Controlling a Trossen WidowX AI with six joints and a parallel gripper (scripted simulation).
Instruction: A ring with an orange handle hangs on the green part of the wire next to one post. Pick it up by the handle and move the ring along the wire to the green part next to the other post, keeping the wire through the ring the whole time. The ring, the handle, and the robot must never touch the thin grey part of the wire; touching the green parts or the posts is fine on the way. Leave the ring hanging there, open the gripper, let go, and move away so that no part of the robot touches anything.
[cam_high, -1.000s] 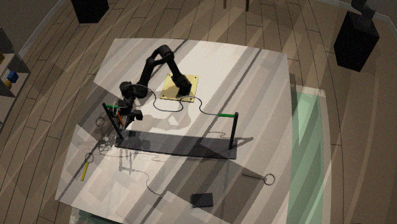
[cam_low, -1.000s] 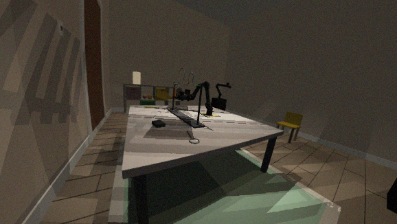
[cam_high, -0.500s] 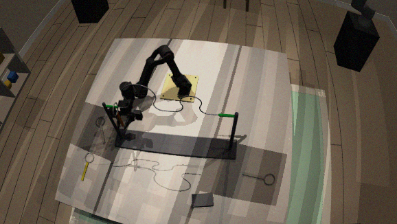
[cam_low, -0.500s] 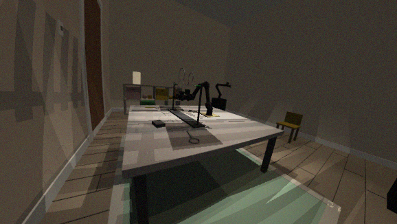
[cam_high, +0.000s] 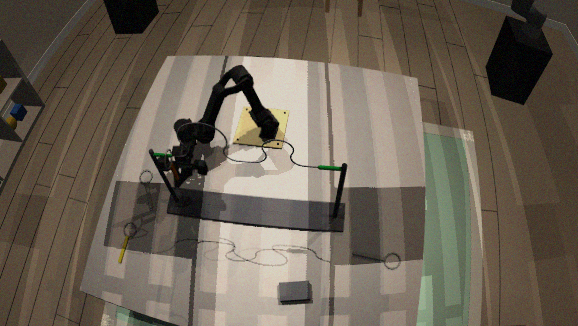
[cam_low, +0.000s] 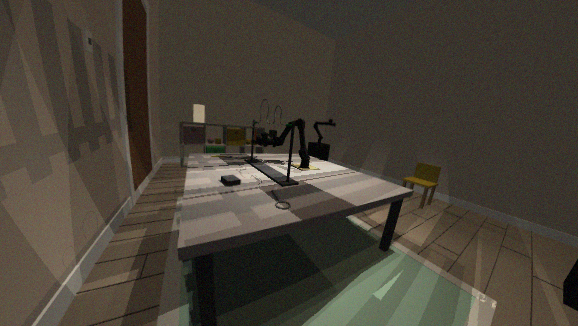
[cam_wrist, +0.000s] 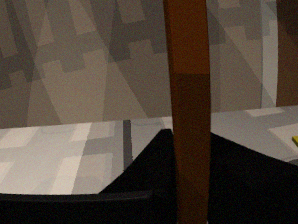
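Now: the orange-handled ring 8 cm above my gripper tip and 3 cm behind it. From my gripper tip the other things lie so: yellow-handled ring (23 cm to the right, 20 cm ahead, 18 cm below); then dark block (45 cm to the left, 21 cm ahead, 17 cm below).
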